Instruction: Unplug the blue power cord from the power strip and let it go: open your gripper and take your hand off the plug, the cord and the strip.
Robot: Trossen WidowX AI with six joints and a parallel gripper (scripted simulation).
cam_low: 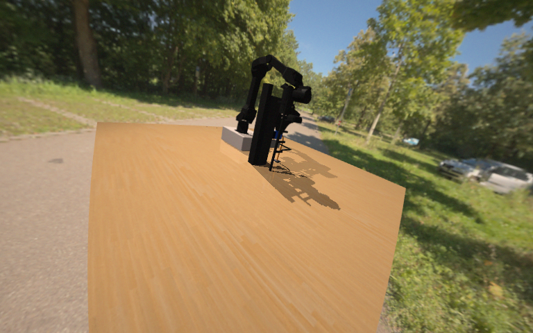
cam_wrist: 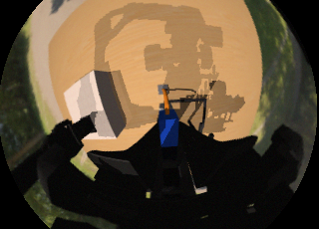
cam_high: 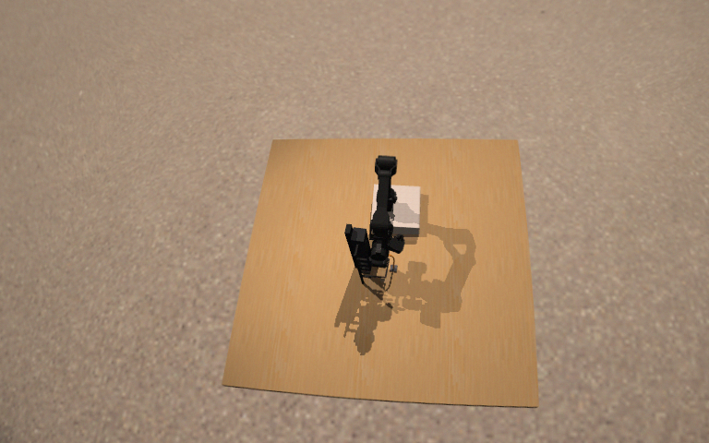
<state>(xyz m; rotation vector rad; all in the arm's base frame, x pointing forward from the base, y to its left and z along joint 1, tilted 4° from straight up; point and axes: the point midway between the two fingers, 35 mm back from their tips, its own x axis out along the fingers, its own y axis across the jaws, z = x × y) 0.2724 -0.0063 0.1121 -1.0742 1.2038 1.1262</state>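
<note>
The power strip lies 10 mm behind my gripper tip and 100 mm to the right of it. From my gripper tip the other things lie so: blue plug: 30 mm to the right.
</note>
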